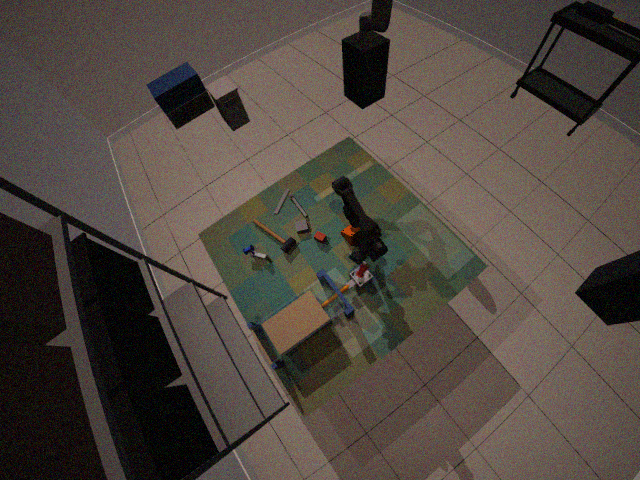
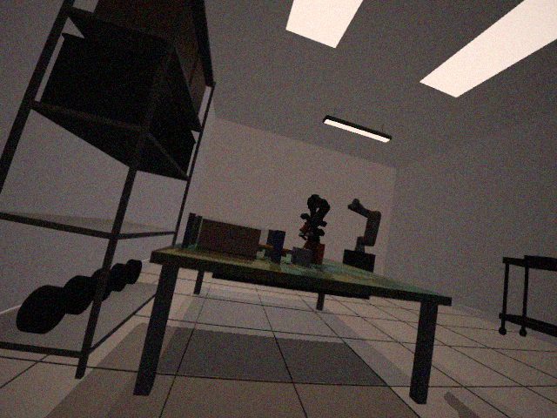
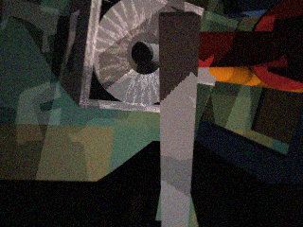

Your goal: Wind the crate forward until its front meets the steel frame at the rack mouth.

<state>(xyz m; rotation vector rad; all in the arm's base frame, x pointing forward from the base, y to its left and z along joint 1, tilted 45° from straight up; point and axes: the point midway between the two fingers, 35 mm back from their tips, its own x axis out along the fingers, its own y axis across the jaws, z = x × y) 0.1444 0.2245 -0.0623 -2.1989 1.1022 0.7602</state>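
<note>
Now: the red knob 50 mm to the left of my gripper tip, 30 mm above it and 10 mm ahead of it. From my gripper tip the other things lie so: winch 140 mm below, 40 mm to the left; then red-knobbed crank handle 10 mm to the left, 10 mm above; then grey block 440 mm to the right, 150 mm below, 100 mm ahead.
</note>
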